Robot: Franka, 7 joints.
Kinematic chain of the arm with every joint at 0, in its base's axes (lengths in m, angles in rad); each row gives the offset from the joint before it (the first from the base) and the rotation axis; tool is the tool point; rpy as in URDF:
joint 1: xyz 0 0 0.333 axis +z
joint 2: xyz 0 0 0 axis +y
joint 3: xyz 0 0 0.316 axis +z
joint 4: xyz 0.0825 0 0 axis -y
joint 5: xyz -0.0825 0 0.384 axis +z
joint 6: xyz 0 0 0 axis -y
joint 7: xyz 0.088 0 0 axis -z
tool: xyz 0 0 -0.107 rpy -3.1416 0 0
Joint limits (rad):
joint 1: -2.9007..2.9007
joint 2: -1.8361..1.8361
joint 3: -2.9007..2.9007
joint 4: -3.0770..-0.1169
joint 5: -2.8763..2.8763
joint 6: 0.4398..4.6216
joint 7: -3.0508..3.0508
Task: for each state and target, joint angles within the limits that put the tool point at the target. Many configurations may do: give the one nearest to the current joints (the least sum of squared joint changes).
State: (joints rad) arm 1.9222 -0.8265 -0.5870 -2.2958 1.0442 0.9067 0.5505
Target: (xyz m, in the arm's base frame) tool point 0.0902 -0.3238 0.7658
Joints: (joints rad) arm 1.6881 -1.6820 -0.3902 -1.7615 1.2311 0.7725 0.5505
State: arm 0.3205 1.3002 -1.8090 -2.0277 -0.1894 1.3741 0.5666
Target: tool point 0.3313 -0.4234 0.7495
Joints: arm 0.2427 1.1306 -2.0512 -1.4326 -0.2658 1.7220 0.5666
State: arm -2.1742 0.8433 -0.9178 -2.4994 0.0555 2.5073 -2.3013
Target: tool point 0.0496 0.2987 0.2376
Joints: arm -2.7468 1.2641 -1.4073 -2.9521 0.0519 2.4398 -2.3013
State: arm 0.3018 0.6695 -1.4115 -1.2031 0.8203 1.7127 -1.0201
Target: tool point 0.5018 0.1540 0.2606
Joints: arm 0.9405 0.5847 -0.8532 -1.8812 0.7450 1.2648 -1.0201
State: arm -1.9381 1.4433 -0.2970 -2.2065 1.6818 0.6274 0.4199
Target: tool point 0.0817 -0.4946 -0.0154
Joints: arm -1.6743 1.2888 -0.0004 -1.7527 1.8505 0.7881 0.4199
